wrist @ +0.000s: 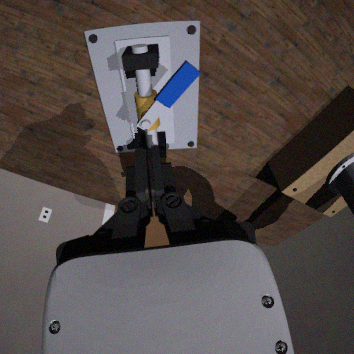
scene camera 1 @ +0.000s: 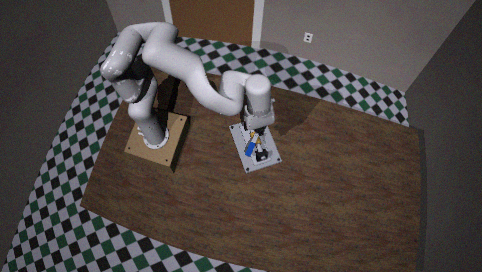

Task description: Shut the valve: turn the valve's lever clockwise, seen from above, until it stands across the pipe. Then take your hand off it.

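Note:
The valve's lever, with its blue handle (scene camera 1: 250,149) (wrist: 177,85), stands at a slant to the pipe (wrist: 143,82), roughly halfway between along it and across it. Its pale inner end sits on the pivot above the brass-coloured valve body (wrist: 144,102). The valve is mounted on a light grey plate (scene camera 1: 272,152) (wrist: 187,120), with a black block (scene camera 1: 261,156) (wrist: 140,59) at the pipe's far end in the wrist view. My gripper (scene camera 1: 258,131) (wrist: 148,160) is shut and empty, near the pivot and over the pipe's other end, which it partly hides. Whether it touches the lever is unclear.
The plate lies on a brown wooden table (scene camera 1: 320,200) (wrist: 50,60). My arm's base stands on a wooden block (scene camera 1: 177,129) (wrist: 305,182) to the left in the scene view. A wall with a socket (scene camera 1: 308,37) (wrist: 45,214) and a brown door (scene camera 1: 212,20) are behind.

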